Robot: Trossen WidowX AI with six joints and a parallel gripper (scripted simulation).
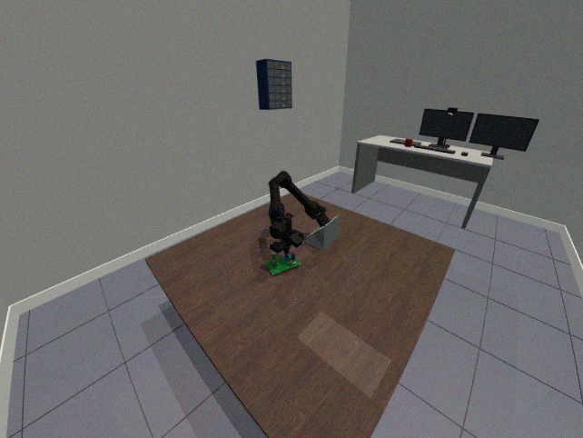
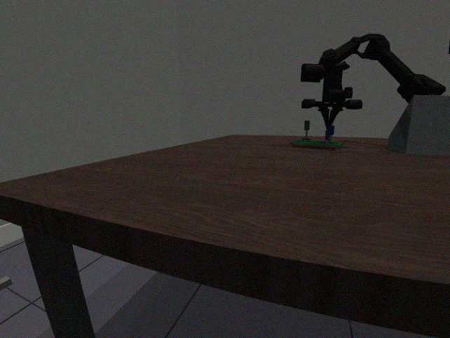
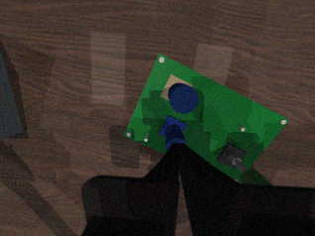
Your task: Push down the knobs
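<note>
The blue knob is 20 mm below my gripper tip. From my gripper tip the other things lie so: green knob (70 mm ahead, 30 mm to the right, 20 mm above).
</note>
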